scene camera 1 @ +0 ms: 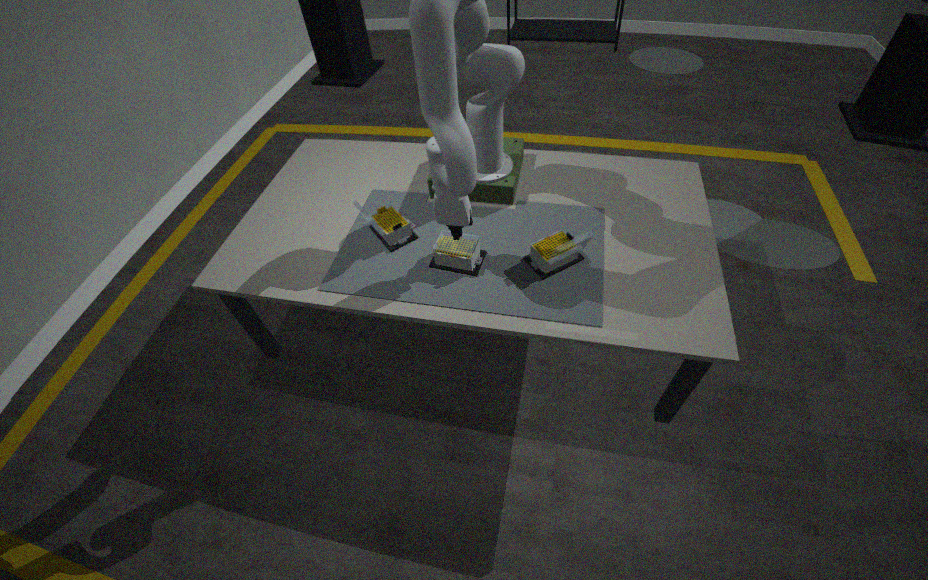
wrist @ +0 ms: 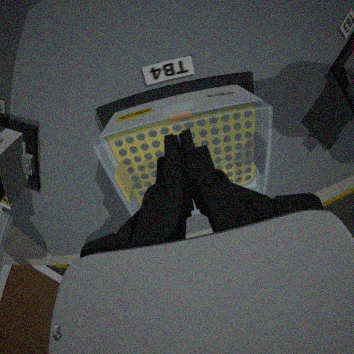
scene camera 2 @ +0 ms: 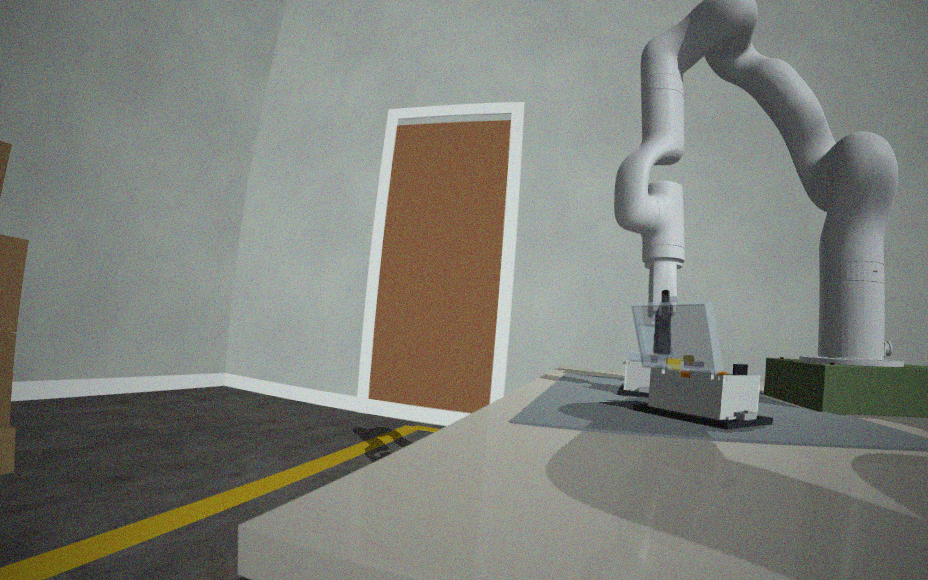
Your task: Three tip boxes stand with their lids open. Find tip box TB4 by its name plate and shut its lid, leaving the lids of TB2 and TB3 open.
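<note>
Tip box TB4 (scene camera 1: 456, 259) (wrist: 167, 107) stands in the middle behind its name plate (wrist: 168, 70). Its clear lid (wrist: 262, 150) lies down over the yellow tip rack; a small remaining gap cannot be ruled out. My gripper (scene camera 1: 456, 236) (scene camera 2: 661, 350) (wrist: 183, 150) is shut and empty, pointing down at the lid near its front edge; contact is unclear. TB3's plate (wrist: 348, 22) shows in the wrist view. TB3 (scene camera 1: 392, 231) has its lid (scene camera 1: 362, 212) open. The third box, TB2 by elimination (scene camera 1: 554, 256) (scene camera 2: 698, 393) (wrist: 11, 150), has its lid (scene camera 1: 578, 241) (scene camera 2: 684, 335) open.
The boxes stand on a grey-blue mat (scene camera 1: 479, 297) (scene camera 2: 547, 410) on the pale table (scene camera 1: 650, 335) (scene camera 2: 444, 506). The arm's green base (scene camera 1: 492, 191) (scene camera 2: 862, 389) is behind them. The two open lids stick up on either side of TB4.
</note>
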